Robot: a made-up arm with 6 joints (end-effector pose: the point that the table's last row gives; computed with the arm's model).
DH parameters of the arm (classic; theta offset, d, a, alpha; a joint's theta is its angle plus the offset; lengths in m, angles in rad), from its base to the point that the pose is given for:
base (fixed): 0.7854 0 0.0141 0
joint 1: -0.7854 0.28 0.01 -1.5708
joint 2: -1.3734 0 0.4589 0
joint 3: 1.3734 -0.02 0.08 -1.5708
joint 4: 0 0.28 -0.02 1.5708
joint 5: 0 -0.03 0.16 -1.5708
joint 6: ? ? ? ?
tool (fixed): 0.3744 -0.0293 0 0
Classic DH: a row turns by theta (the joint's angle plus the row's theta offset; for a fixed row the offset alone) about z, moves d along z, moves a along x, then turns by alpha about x.
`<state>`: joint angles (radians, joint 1 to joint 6).
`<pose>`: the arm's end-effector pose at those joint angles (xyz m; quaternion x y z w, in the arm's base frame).
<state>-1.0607 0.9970 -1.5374 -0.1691 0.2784 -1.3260</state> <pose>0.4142 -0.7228 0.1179 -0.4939 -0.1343 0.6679 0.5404</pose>
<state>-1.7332 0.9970 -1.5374 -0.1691 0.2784 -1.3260</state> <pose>-0.1303 -0.8151 0.1179 -0.5105 0.0362 0.4522 0.7305</pose>
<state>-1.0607 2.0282 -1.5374 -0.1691 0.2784 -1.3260</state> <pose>0.1500 -0.2506 -0.5126 -0.0363 -0.2741 0.6422 0.7150</pose>
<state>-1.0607 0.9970 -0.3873 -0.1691 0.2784 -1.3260</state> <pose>0.1512 -0.2528 -0.0516 0.0194 -0.2862 0.6279 0.7235</pose>
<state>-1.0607 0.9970 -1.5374 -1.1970 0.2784 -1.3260</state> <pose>0.4531 -0.6443 0.0882 -0.2928 -0.1234 0.9350 0.1577</pose>
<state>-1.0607 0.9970 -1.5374 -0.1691 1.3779 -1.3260</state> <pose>0.2717 -0.5539 0.0026 0.0077 -0.1963 0.6463 0.7374</pose>
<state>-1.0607 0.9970 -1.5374 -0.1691 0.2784 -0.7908</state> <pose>0.4165 -0.7380 0.1221 -0.5424 -0.0551 0.4704 0.6939</pose>
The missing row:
joint 6: -0.8729 0.1519 0.0193 2.2379
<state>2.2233 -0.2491 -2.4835 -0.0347 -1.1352 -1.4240</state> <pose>0.1377 -0.1355 1.0370 -0.2677 -0.6789 -0.6171 0.2943</pose>
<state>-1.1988 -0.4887 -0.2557 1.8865 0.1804 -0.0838</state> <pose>-0.0441 -0.2396 0.3734 -0.1810 0.0221 -0.7842 0.5930</pose>
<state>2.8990 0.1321 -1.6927 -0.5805 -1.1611 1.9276</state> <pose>-0.3603 0.0618 0.9874 0.8515 -0.0162 0.4814 0.2072</pose>
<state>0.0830 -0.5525 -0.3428 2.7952 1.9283 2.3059</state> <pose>0.2980 0.1410 0.7066 0.7040 0.6312 0.1789 0.2719</pose>
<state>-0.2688 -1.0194 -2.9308 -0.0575 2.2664 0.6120</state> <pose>-0.4209 0.0430 0.9426 -0.5768 -0.5355 -0.2408 0.5680</pose>
